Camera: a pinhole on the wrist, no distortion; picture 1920 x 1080 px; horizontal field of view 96.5 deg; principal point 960.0 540.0 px. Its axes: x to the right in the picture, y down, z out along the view. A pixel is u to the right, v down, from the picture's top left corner.
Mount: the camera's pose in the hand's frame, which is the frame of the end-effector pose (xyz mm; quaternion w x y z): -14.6 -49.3 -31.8 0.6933 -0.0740 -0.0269 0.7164
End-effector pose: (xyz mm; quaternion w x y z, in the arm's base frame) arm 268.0 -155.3 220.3 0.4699 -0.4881 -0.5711 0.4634
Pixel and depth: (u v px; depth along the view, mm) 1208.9 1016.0 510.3
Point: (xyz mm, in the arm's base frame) -104.2 -543.5 15.3
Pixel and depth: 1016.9 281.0 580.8
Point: -291.9 -117.8 121.4
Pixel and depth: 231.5 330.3 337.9
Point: -101.9 -181.5 487.0
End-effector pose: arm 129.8 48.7 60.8 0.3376 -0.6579 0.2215 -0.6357
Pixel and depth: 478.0 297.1 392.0
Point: 481.8 240.6 280.1
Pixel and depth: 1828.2 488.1 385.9
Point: 496.1 -103.6 -232.8
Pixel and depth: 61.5 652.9 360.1
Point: 402.7 451.1 296.4
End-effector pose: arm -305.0 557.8 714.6 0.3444 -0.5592 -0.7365 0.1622
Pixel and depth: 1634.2 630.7 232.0
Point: -314.8 559.3 469.1
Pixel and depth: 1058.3 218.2 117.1
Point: -387.0 573.2 671.8
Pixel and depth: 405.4 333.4 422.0
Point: -804.6 556.3 610.0
